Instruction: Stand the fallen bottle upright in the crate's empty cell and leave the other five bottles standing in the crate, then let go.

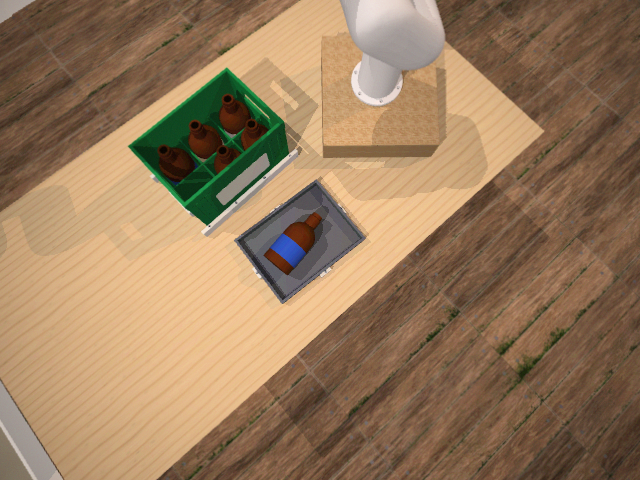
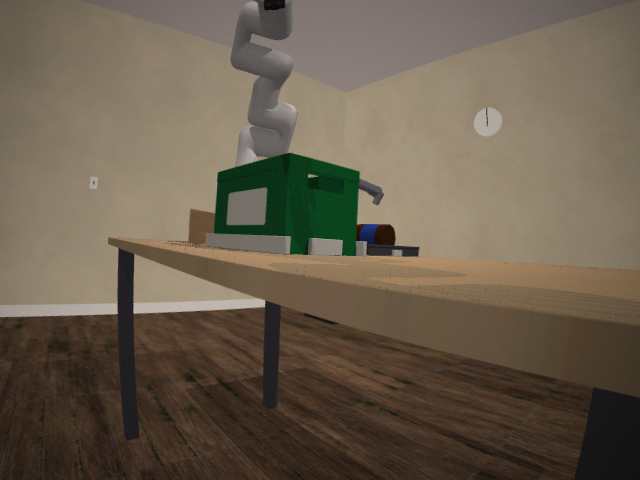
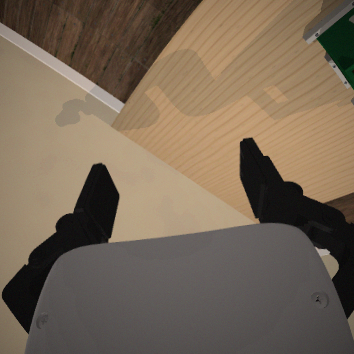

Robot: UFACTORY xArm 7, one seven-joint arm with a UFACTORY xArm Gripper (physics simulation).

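Frame: origin at the arm's base, x ahead, y left, z up, level; centimetres.
Where they show: gripper, fingertip midpoint: (image 3: 173,168); arm's base at its link origin: (image 1: 376,82).
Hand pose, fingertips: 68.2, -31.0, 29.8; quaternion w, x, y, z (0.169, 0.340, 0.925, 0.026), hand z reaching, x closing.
Observation:
Things, the pixels of their top centre, and the offset from my fingertips, as dx, dy, dz. "*": a spot on its surface instead. Level surfaces: height alone.
- fallen bottle at its top centre: (image 1: 296,236) (image 2: 364,224) -28.5, +48.9, -30.7
- grey tray at its top centre: (image 1: 299,239) (image 2: 360,243) -29.4, +48.8, -36.0
- green crate at its top centre: (image 2: 284,170) (image 1: 206,133) -26.8, +21.7, -21.1
- empty cell at a spot on its surface: (image 1: 195,184) * -18.0, +22.6, -33.9
- table at its surface level: dz -38.6
The fallen bottle (image 1: 292,248) (image 2: 370,234), brown with a blue label, lies on its side in the grey tray (image 1: 336,236) (image 2: 408,251), neck towards the arm's base. The green crate (image 1: 204,207) (image 2: 330,219) (image 3: 344,46) stands beside the tray. Five brown bottles stand in it: two (image 1: 234,116) (image 1: 253,135) at the end nearer the arm's base, two (image 1: 204,143) (image 1: 225,157) in the middle, and one (image 1: 174,163) at the far end. The empty cell (image 1: 195,184) is beside that last one, on the tray side. My gripper (image 3: 173,168) is open and empty, high above the table and away from the bottle.
Pale rails (image 1: 251,192) (image 2: 248,243) run along the crate's foot. The arm's base stands on a wooden block (image 1: 382,126) (image 2: 200,225) near the crate and tray. The tray lies close to the long edge of the table (image 1: 129,310) (image 2: 491,302) (image 3: 220,145).

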